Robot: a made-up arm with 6 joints.
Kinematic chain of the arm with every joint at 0, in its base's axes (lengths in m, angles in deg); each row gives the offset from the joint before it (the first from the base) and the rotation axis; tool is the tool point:
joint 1: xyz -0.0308 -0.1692 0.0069 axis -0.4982 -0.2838 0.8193
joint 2: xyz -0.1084 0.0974 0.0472 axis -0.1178 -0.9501 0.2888
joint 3: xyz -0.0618 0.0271 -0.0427 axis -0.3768 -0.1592 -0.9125
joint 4: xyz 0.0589 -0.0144 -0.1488 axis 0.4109 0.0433 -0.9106
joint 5: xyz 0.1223 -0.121 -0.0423 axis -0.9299 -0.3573 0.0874
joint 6: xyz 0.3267 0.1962 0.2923 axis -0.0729 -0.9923 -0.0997
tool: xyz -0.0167 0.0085 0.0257
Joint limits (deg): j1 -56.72..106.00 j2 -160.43..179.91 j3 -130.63..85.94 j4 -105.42..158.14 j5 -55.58..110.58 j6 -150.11..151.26
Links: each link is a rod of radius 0.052 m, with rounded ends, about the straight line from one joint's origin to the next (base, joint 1, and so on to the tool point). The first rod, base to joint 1, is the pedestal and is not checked.
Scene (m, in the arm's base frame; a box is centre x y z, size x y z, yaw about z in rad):
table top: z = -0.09
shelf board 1: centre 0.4 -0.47 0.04 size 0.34 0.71 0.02 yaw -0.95
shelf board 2: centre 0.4 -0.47 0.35 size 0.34 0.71 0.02 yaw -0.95
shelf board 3: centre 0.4 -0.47 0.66 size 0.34 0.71 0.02 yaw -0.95
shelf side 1: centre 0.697 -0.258 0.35 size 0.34 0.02 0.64 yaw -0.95
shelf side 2: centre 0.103 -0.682 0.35 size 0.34 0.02 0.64 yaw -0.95
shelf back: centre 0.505 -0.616 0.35 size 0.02 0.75 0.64 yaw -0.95
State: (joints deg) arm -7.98 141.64 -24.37 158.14 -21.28 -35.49
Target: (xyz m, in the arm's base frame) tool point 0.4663 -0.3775 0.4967
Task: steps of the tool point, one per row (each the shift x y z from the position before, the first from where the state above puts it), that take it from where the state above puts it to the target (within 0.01 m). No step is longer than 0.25 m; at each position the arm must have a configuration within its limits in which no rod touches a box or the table.
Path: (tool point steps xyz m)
1: 0.0469 0.1491 0.0298
2: 0.0025 0.1750 0.0214
3: -0.0536 0.1837 0.0044
4: -0.1130 0.1696 -0.0194
5: -0.1660 0.1305 -0.0461
6: 0.0964 -0.0587 0.0853
7: 0.0883 -0.0857 0.0748
8: 0.0737 -0.1095 0.0621
9: 0.0538 -0.1285 0.0473
10: 0.0294 -0.1406 0.0317
11: 0.0027 -0.1455 0.0162
12: -0.0250 -0.1421 0.0022

